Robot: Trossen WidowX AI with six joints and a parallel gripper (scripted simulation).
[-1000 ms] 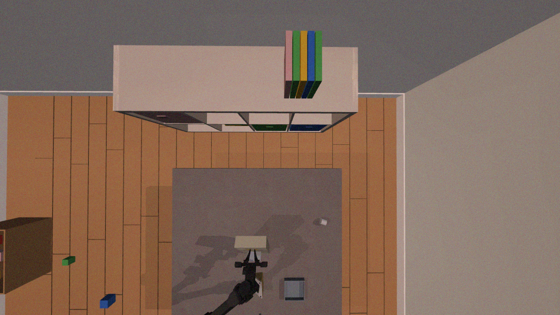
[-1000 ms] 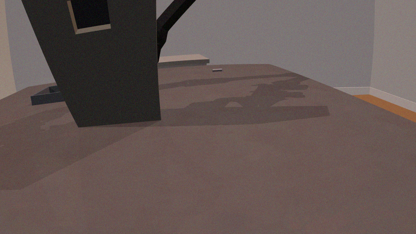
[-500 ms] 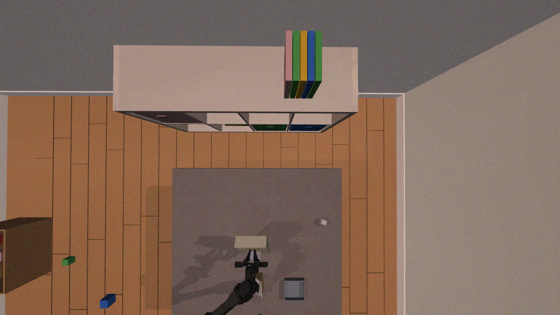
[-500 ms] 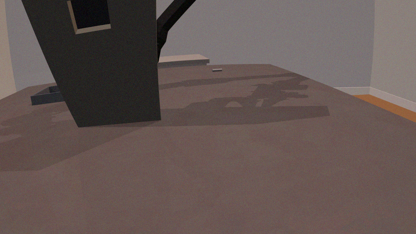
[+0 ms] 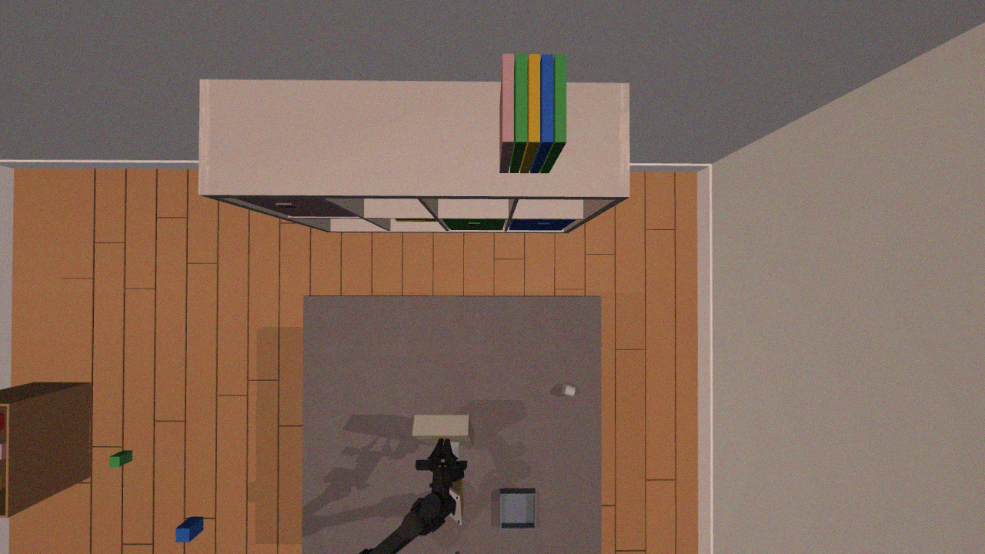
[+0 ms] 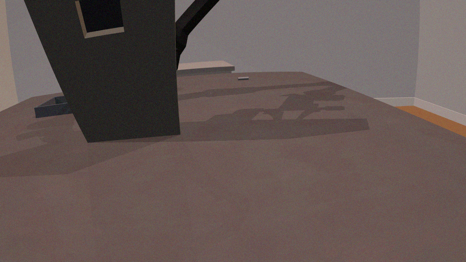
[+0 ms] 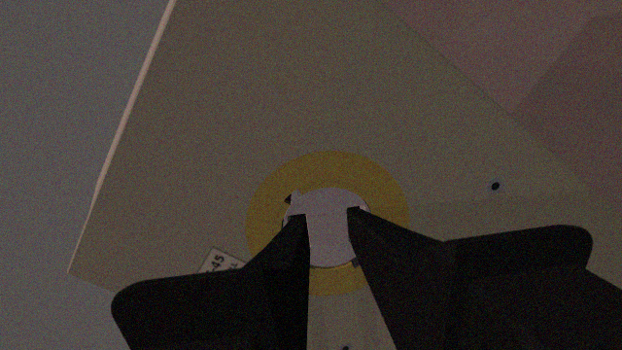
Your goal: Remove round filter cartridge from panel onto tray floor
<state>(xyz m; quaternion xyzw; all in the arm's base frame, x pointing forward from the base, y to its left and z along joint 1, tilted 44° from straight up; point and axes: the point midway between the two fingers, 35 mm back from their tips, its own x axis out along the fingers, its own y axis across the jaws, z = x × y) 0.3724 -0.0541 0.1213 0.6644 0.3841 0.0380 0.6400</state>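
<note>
My gripper tip is now 10 mm short of the round filter cartridge and 10 mm above it. From my gripper tip the other things lie so: beige service panel 80 mm below, 40 mm behind; then grey tray 390 mm behind, 330 mm to the right, 220 mm below; then small grey ledge 100 mm below, 90 mm behind, 10 mm to the right.
</note>
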